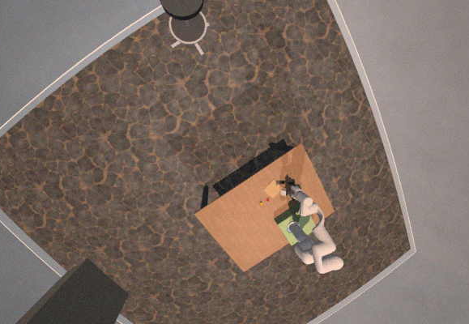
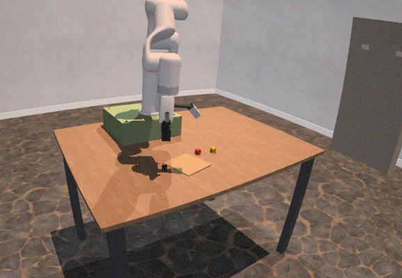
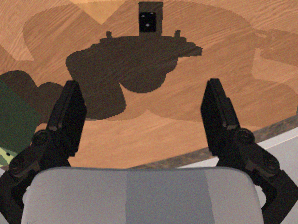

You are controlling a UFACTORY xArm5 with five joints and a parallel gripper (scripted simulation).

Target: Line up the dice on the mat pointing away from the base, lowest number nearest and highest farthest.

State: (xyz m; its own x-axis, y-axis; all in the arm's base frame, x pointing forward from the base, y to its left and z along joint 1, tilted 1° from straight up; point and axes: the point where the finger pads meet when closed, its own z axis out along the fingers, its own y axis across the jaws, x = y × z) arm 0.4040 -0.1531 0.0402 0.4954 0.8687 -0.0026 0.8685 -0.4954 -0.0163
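The black die lies 14 cm below my hand. From my hand the other things lie so: red die 6 cm behind, 21 cm to the left, 14 cm below; then yellow die 4 cm behind, 28 cm to the left, 14 cm below; then tan mat 11 cm to the left, 15 cm below.
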